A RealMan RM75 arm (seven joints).
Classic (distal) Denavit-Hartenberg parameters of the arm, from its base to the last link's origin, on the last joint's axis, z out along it. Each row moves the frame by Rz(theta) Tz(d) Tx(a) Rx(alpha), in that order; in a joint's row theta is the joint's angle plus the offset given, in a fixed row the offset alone. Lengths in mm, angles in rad.
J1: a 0, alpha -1.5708, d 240.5, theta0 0
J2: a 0, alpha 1.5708, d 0, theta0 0
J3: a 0, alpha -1.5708, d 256, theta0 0
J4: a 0, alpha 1.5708, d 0, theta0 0
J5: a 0, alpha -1.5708, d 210, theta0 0
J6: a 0, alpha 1.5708, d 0, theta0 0
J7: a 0, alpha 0, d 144, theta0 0
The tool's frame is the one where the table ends.
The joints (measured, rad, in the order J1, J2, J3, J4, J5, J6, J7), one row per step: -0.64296, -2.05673, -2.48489, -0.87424, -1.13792, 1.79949, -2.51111; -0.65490, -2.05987, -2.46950, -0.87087, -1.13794, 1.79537, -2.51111; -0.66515, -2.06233, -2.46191, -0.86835, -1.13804, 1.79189, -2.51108; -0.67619, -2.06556, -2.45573, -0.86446, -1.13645, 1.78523, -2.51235; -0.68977, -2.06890, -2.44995, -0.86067, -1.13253, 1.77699, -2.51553; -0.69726, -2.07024, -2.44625, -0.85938, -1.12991, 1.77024, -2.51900; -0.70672, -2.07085, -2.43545, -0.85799, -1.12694, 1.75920, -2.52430; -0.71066, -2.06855, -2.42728, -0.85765, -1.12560, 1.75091, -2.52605
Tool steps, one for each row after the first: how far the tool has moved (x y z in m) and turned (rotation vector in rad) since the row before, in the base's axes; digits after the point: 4 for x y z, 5 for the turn. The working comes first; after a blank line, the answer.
Tool pose at each row, in the base's axes (x y z in m, rotation vector in rad; the steps are taken from these numbers as rounded here): -0.1972, 0.3487, 0.0468, 2.37818, 1.68820, 0.77448; -0.1921, 0.3503, 0.0430, 2.38450, 1.66987, 0.75472; -0.1880, 0.3519, 0.0406, 2.38913, 1.65627, 0.74543; -0.1840, 0.3539, 0.0379, 2.39206, 1.64761, 0.73755; -0.1795, 0.3564, 0.0350, 2.39612, 1.64032, 0.72750; -0.1771, 0.3582, 0.0336, 2.39938, 1.63952, 0.72195; -0.1738, 0.3605, 0.0315, 2.40672, 1.63860, 0.70858; -0.1728, 0.3621, 0.0311, 2.41580, 1.63946, 0.70017

0.0051, 0.0016, -0.0038, -0.01168, 0.00514, -0.01524; 0.0041, 0.0016, -0.0024, -0.00562, 0.00178, -0.01075; 0.0040, 0.0020, -0.0027, -0.00465, 0.00194, -0.00706; 0.0045, 0.0025, -0.0029, -0.00473, 0.00396, -0.00659; 0.0024, 0.0018, -0.0014, -0.00110, 0.00387, -0.00169; 0.0033, 0.0023, -0.0021, -0.00268, 0.00938, -0.00331; 0.0010, 0.0016, -0.0004, 0.00168, 0.00896, -0.00193
